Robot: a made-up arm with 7 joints.
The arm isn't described. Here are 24 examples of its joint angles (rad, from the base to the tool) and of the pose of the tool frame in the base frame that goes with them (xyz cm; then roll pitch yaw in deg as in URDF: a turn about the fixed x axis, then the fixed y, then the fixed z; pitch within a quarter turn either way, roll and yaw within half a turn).
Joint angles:
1: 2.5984 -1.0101 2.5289 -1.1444 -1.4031 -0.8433 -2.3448
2: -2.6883 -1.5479 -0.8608 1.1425 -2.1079 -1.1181 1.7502
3: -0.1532 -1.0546 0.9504 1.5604 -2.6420 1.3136 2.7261
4: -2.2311 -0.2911 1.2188 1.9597 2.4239 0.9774 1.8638
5: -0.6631 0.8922 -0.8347 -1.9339 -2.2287 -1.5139 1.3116
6: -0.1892 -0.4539 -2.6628 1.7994 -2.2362 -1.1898 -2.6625
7: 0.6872 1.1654 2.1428 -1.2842 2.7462 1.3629 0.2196
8: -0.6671 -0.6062 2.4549 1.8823 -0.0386 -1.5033 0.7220
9: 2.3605 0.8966 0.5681 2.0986 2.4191 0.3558 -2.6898
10: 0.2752 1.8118 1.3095 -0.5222 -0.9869 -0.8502 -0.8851
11: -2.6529 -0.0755 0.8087 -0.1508 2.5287 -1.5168 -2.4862
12: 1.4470 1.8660 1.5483 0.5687 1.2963 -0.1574 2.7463
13: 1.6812 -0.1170 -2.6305 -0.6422 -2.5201 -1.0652 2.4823
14: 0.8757 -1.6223 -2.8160 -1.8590 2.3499 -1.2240 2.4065
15: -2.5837 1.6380 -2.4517 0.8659 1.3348 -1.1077 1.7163
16: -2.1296 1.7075 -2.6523 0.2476 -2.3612 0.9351 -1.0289
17: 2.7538 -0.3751 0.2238 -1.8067 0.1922 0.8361 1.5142
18: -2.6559 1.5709 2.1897 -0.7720 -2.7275 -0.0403 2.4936
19: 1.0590 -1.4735 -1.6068 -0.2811 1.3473 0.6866 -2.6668
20: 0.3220 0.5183 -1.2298 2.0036 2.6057 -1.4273 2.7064
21: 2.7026 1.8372 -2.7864 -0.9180 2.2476 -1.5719 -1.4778
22: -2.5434 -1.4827 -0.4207 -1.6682 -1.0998 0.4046 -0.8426
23: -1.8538 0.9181 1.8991 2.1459 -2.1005 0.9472 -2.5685
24: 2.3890 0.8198 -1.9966 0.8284 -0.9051 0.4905 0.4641
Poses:
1: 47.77 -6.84 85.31 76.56 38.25 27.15
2: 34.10 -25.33 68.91 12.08 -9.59 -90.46
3: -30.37 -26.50 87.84 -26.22 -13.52 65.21
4: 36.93 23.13 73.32 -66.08 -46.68 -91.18
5: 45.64 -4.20 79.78 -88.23 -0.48 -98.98
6: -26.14 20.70 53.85 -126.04 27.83 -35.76
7: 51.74 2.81 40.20 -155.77 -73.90 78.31
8: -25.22 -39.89 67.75 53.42 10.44 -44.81
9: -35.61 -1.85 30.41 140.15 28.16 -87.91
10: 80.27 3.38 41.41 42.92 -23.10 139.97
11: -3.66 10.81 108.60 71.02 40.18 -141.33
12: -12.25 -72.39 9.47 117.14 -27.72 -38.89
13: 6.76 1.98 116.49 18.14 -31.65 150.47
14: -50.83 24.53 61.43 75.06 -18.40 -79.94
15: -50.33 42.29 63.97 46.43 -9.51 -160.52
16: -28.90 77.65 33.98 101.51 16.37 170.48
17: 61.32 19.86 63.02 41.28 -73.93 157.21
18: -78.57 19.35 27.08 -148.76 63.92 43.05
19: -46.53 71.19 53.26 45.74 6.31 -152.23
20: 5.27 13.12 55.88 -121.39 -30.34 91.57
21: -66.22 -7.21 16.80 3.20 -61.55 -21.35
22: 48.06 -13.10 -4.72 173.04 8.15 124.03
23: 33.54 32.17 57.63 -119.13 47.64 -78.66
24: -2.04 -40.38 100.03 22.10 -34.57 114.60
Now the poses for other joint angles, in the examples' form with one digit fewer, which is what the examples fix.
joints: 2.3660 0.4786 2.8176 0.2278 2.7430 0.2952 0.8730
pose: -25.8 -16.4 119.4 26.8 10.5 -50.7
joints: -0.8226 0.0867 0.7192 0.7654 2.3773 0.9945 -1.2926
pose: 23.8 -4.9 112.9 31.6 -6.6 16.0
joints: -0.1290 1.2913 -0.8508 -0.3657 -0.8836 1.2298 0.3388
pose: 73.0 18.7 73.7 58.1 -41.9 -178.2
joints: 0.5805 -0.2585 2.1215 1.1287 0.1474 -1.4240 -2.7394
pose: -23.0 -0.2 104.1 6.2 7.5 88.8
